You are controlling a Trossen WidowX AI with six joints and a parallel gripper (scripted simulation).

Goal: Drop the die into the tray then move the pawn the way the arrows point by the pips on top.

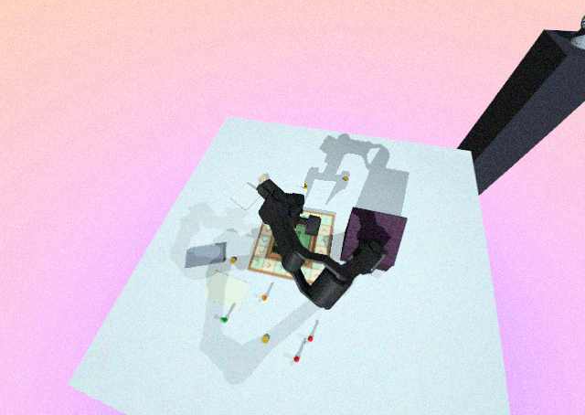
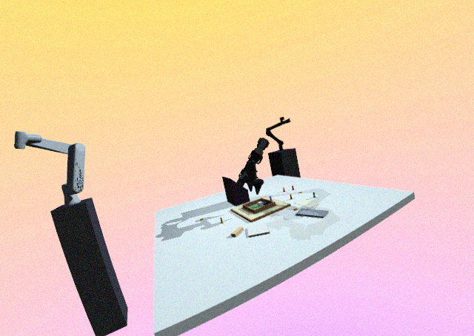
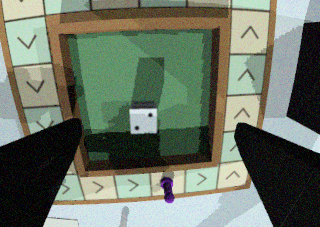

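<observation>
Now: the purple pawn 120 mm to the left of my gripper tip, 80 mm below it and 10 mm behind it. The rest, counted from my gripper tip: white die (80 mm below, 20 mm to the left, 10 mm ahead); green dice tray (100 mm below, 10 mm to the left, 10 mm ahead); orange pawn (230 mm to the left, 90 mm below, 70 mm ahead).
</observation>
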